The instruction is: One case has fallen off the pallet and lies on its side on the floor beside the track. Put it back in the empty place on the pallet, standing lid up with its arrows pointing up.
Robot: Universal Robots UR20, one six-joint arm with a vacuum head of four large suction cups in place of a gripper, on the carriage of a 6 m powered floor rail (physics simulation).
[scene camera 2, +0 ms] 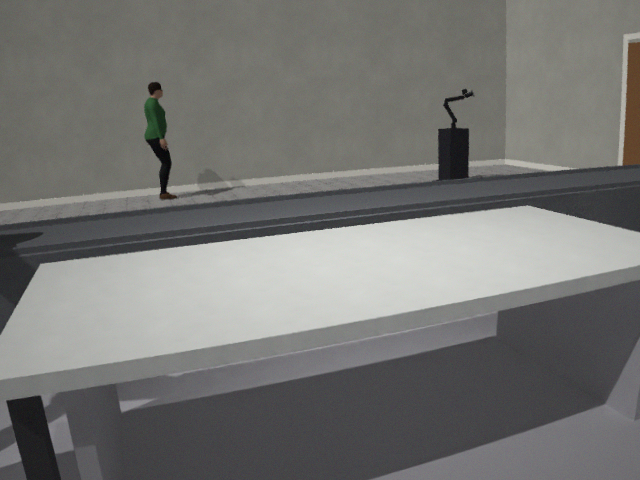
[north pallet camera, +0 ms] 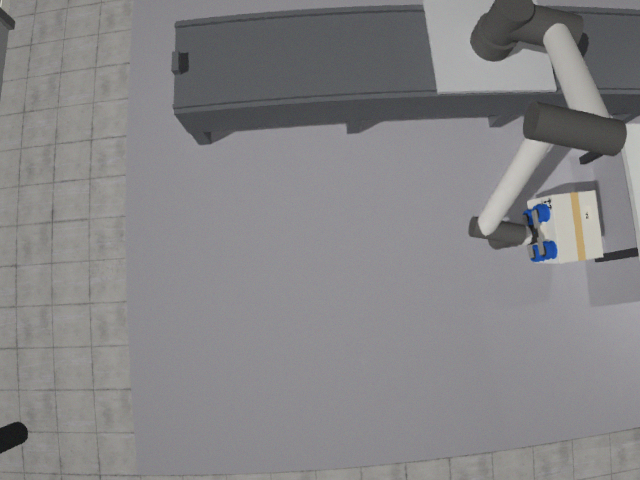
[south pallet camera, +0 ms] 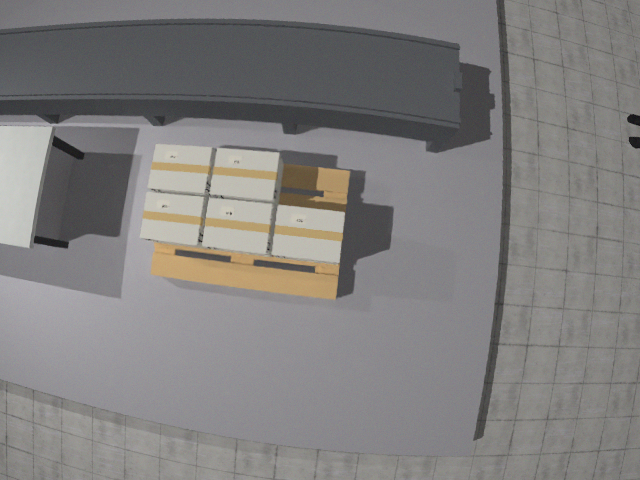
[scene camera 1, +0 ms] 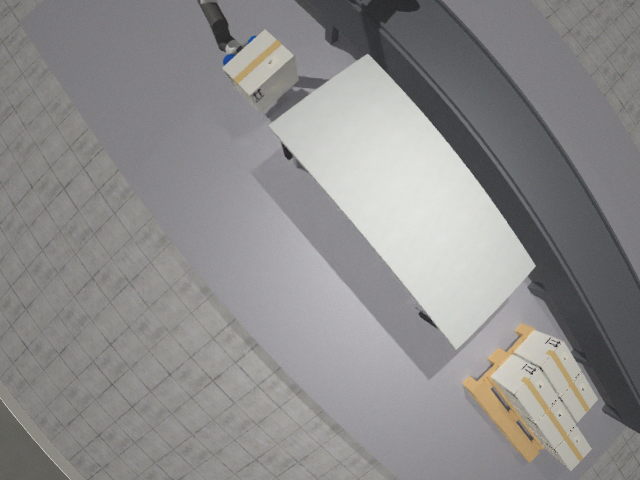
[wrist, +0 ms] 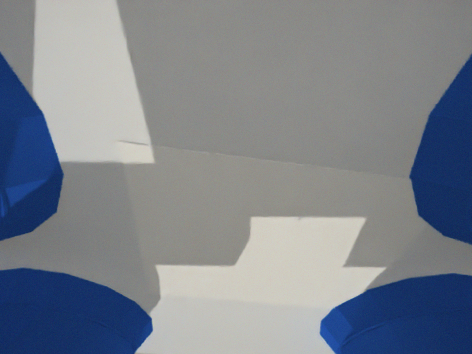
Labels:
wooden pallet: south pallet camera; scene camera 1; not seen in scene camera 2 (out of frame); not seen in the north pallet camera view (out of frame)
same spot on wooden pallet: point(south pallet camera: 240, 272) = point(scene camera 1: 510, 423)

